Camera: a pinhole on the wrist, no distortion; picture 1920 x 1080 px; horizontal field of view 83.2 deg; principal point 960.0 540.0 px. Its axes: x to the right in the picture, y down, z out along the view. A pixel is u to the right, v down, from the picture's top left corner.
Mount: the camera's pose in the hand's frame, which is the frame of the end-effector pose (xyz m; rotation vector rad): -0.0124 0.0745 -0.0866 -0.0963 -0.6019 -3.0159
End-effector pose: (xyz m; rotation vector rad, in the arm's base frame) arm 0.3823 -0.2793 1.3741 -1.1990 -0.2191 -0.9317
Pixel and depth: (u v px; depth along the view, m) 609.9 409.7 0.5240
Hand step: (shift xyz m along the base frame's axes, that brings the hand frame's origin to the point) 0.4691 0.2418 0.0080
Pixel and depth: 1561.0 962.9 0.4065
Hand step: 0.0385 0.4226 -0.0311
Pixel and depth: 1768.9 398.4 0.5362
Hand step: 0.1169 0.5685 -0.3006
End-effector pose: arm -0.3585 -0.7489 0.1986 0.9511 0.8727 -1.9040
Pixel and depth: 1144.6 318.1 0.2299
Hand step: 0.1647 -0.1633 0.0458
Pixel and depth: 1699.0 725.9 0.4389
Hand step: 0.1417 -0.2733 0.3835
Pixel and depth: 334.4 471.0 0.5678
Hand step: 0.0574 -0.5987 -0.1742
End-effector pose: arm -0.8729 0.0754 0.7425 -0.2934 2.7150 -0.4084
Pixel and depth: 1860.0 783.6 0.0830
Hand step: 0.0570 0.0991 -0.0039
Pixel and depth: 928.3 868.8 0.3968
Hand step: 0.0860 0.0240 -0.3339
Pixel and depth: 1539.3 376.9 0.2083
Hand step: 0.1191 0.1718 -0.1083
